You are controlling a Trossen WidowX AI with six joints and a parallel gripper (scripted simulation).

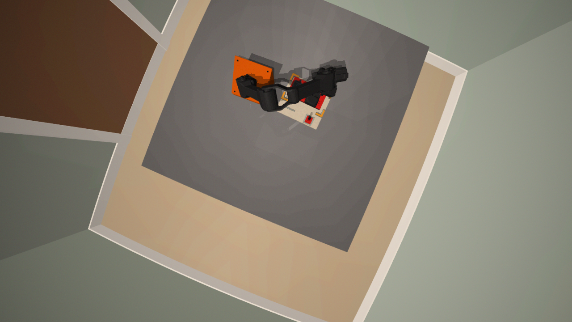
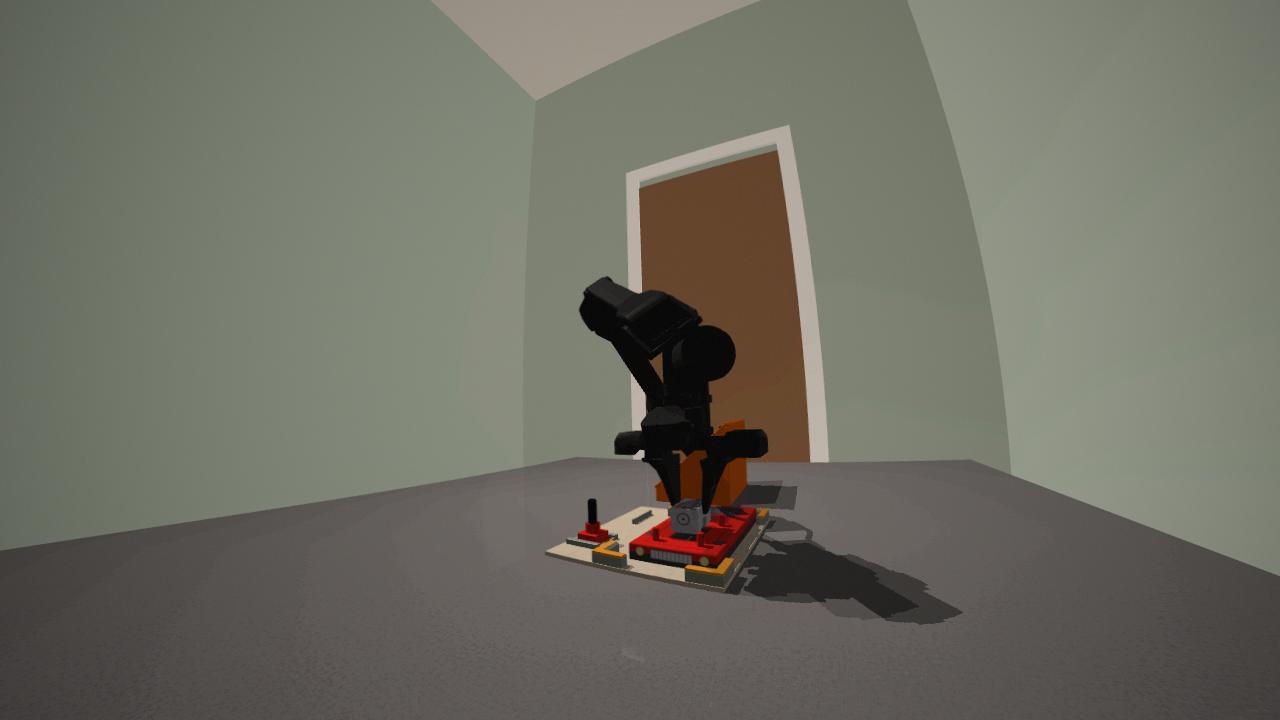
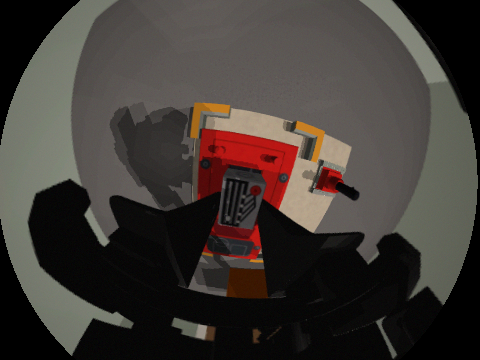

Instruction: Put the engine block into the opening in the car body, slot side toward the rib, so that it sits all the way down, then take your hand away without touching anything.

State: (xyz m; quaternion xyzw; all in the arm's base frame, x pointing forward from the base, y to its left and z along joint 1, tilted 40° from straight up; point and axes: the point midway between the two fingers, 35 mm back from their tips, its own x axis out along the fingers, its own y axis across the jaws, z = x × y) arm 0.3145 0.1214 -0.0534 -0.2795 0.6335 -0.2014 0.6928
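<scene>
Now: the engine block 1 cm below my gripper tip.
</scene>
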